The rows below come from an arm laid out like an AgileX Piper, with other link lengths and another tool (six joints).
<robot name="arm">
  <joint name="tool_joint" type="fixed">
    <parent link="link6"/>
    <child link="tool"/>
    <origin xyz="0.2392 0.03 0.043" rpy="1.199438 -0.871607 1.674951"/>
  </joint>
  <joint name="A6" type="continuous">
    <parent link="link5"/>
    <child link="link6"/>
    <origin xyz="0.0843 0 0.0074"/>
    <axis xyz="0.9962 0 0.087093"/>
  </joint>
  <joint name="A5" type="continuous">
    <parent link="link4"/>
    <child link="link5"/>
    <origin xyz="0 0 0"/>
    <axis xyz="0 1 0"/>
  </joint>
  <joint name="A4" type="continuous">
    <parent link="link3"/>
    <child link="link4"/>
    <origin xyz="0.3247 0 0.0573"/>
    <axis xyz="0.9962 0 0.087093"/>
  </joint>
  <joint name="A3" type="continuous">
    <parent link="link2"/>
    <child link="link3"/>
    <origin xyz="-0.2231 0 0.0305"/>
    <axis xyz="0 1 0"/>
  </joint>
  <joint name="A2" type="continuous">
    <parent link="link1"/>
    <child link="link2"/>
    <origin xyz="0 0 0"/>
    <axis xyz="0 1 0"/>
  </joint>
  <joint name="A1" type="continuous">
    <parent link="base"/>
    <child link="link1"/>
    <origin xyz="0 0 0.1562"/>
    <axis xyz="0 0 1"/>
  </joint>
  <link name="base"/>
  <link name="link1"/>
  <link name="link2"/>
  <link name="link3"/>
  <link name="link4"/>
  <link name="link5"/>
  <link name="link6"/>
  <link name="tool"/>
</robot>
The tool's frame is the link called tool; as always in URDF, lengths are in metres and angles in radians. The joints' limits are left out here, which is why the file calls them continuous.
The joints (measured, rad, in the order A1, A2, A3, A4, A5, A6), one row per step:
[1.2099 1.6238 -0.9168 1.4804 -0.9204 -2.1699]
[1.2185 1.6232 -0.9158 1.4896 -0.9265 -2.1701]
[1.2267 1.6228 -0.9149 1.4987 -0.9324 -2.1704]
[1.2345 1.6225 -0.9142 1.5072 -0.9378 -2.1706]
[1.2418 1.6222 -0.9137 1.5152 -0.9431 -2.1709]
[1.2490 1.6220 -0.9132 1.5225 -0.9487 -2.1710]
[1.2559 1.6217 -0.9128 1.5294 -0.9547 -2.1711]
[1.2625 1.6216 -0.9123 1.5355 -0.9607 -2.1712]
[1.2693 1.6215 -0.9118 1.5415 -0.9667 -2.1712]
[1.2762 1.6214 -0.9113 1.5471 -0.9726 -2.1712]
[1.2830 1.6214 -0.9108 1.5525 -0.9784 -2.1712]
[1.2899 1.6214 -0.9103 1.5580 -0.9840 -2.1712]
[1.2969 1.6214 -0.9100 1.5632 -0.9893 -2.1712]
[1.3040 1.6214 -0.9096 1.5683 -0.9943 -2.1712]
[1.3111 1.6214 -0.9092 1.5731 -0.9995 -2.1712]
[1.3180 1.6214 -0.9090 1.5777 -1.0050 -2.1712]
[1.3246 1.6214 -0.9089 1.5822 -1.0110 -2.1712]
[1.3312 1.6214 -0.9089 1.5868 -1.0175 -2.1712]
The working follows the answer.
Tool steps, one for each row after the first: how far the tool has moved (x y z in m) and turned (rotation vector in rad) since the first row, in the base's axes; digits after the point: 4 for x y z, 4 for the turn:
[-0.0029 0.0005 -0.0010 0.0013 0.0036 -0.0016]
[-0.0058 0.0008 -0.0021 0.0023 0.0073 -0.0034]
[-0.0085 0.0012 -0.0031 0.0034 0.0108 -0.0049]
[-0.0110 0.0016 -0.0040 0.0043 0.0140 -0.0065]
[-0.0133 0.0019 -0.0047 0.0051 0.0165 -0.0080]
[-0.0155 0.0020 -0.0052 0.0058 0.0184 -0.0100]
[-0.0176 0.0021 -0.0057 0.0060 0.0199 -0.0118]
[-0.0197 0.0022 -0.0062 0.0063 0.0212 -0.0134]
[-0.0219 0.0025 -0.0066 0.0064 0.0224 -0.0145]
[-0.0241 0.0027 -0.0071 0.0063 0.0234 -0.0156]
[-0.0263 0.0030 -0.0076 0.0062 0.0247 -0.0164]
[-0.0287 0.0035 -0.0080 0.0063 0.0258 -0.0168]
[-0.0311 0.0041 -0.0085 0.0062 0.0271 -0.0167]
[-0.0334 0.0046 -0.0089 0.0061 0.0280 -0.0167]
[-0.0356 0.0051 -0.0091 0.0060 0.0286 -0.0169]
[-0.0377 0.0053 -0.0092 0.0059 0.0287 -0.0178]
[-0.0396 0.0054 -0.0092 0.0058 0.0287 -0.0192]

Tool pose at each row, in the base's axes (x y z in m, rotation vector in rad; rounded; the steps above come from the unrounded poses):
[0.4064 0.4074 0.0964 0.8604 1.5684 1.1948]
[0.4035 0.4078 0.0954 0.8650 1.5697 1.1938]
[0.4007 0.4082 0.0943 0.8696 1.5711 1.1925]
[0.3979 0.4086 0.0933 0.8738 1.5725 1.1914]
[0.3955 0.4089 0.0924 0.8778 1.5737 1.1903]
[0.3931 0.4092 0.0917 0.8812 1.5744 1.1892]
[0.3909 0.4094 0.0912 0.8844 1.5744 1.1879]
[0.3888 0.4094 0.0907 0.8868 1.5743 1.1865]
[0.3867 0.4096 0.0902 0.8890 1.5744 1.1852]
[0.3845 0.4098 0.0898 0.8907 1.5745 1.1841]
[0.3823 0.4101 0.0893 0.8921 1.5748 1.1830]
[0.3801 0.4104 0.0888 0.8936 1.5753 1.1820]
[0.3778 0.4109 0.0884 0.8947 1.5760 1.1815]
[0.3754 0.4114 0.0879 0.8955 1.5770 1.1812]
[0.3730 0.4120 0.0875 0.8961 1.5779 1.1808]
[0.3708 0.4124 0.0873 0.8966 1.5782 1.1804]
[0.3688 0.4126 0.0872 0.8972 1.5779 1.1796]
[0.3668 0.4128 0.0872 0.8981 1.5770 1.1786]

